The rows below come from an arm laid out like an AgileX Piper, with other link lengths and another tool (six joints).
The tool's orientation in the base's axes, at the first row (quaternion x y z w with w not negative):
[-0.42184 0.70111 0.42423 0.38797]
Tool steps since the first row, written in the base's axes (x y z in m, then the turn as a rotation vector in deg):
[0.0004 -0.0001 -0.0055 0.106 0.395 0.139]
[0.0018 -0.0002 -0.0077 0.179 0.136 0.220]
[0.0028 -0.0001 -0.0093 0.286 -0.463 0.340]
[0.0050 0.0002 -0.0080 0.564 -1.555 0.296]
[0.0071 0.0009 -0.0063 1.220 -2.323 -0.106]
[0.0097 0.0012 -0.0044 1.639 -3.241 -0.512]
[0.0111 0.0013 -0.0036 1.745 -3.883 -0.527]
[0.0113 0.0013 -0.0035 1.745 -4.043 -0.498]
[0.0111 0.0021 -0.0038 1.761 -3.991 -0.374]
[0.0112 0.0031 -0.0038 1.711 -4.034 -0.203]
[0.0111 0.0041 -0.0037 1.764 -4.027 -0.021]
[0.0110 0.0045 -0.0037 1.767 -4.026 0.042]
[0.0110 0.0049 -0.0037 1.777 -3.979 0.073]
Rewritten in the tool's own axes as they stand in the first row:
[0.0048 -0.0019 0.0018 -0.265 0.052 0.337]
[0.0064 -0.0038 0.0028 -0.296 -0.067 0.084]
[0.0075 -0.0051 0.0036 -0.283 -0.304 -0.489]
[0.0054 -0.0067 0.0038 -0.053 -0.882 -1.429]
[0.0030 -0.0080 0.0043 0.286 -1.812 -1.879]
[0.0003 -0.0098 0.0044 0.750 -2.567 -2.510]
[-0.0009 -0.0108 0.0045 0.895 -2.851 -3.077]
[-0.0011 -0.0110 0.0045 0.911 -2.889 -3.235]
[-0.0009 -0.0106 0.0053 0.780 -2.855 -3.226]
[-0.0012 -0.0104 0.0062 0.654 -2.776 -3.333]
[-0.0015 -0.0100 0.0071 0.470 -2.774 -3.378]
[-0.0016 -0.0098 0.0075 0.412 -2.760 -3.398]
[-0.0017 -0.0097 0.0078 0.368 -2.747 -3.363]

